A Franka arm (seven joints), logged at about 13 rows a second.
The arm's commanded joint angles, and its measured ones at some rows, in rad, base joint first. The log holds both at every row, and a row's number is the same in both.
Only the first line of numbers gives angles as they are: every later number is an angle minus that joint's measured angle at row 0.
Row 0, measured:
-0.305, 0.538, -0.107, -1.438, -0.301, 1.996, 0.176
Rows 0 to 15, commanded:
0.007, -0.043, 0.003, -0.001, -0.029, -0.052, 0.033
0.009, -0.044, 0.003, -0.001, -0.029, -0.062, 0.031
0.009, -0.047, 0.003, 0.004, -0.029, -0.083, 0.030
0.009, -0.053, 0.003, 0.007, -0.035, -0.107, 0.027
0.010, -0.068, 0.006, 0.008, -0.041, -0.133, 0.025
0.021, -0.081, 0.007, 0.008, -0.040, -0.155, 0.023
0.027, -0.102, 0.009, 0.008, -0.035, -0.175, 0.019
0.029, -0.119, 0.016, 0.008, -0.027, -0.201, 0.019
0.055, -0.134, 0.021, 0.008, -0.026, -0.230, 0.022
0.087, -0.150, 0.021, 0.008, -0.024, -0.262, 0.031
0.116, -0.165, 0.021, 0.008, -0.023, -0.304, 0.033
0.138, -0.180, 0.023, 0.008, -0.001, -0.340, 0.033
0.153, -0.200, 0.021, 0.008, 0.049, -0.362, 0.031
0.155, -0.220, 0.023, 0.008, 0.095, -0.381, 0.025
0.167, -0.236, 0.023, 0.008, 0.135, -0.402, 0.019
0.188, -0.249, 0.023, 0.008, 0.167, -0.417, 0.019
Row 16, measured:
0.167, -0.211, 0.028, 0.012, 0.105, -0.381, 0.014
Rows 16 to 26, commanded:
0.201, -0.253, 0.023, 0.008, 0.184, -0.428, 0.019
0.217, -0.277, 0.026, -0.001, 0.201, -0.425, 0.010
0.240, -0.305, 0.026, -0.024, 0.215, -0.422, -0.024
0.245, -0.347, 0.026, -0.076, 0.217, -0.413, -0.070
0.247, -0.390, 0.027, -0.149, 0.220, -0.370, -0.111
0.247, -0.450, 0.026, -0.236, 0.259, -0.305, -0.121
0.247, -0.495, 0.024, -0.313, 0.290, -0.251, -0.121
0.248, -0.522, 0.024, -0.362, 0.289, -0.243, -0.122
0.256, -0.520, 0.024, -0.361, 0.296, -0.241, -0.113
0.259, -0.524, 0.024, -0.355, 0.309, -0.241, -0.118
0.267, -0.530, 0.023, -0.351, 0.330, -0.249, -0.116
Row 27, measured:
0.252, -0.484, 0.030, -0.313, 0.280, -0.266, -0.104
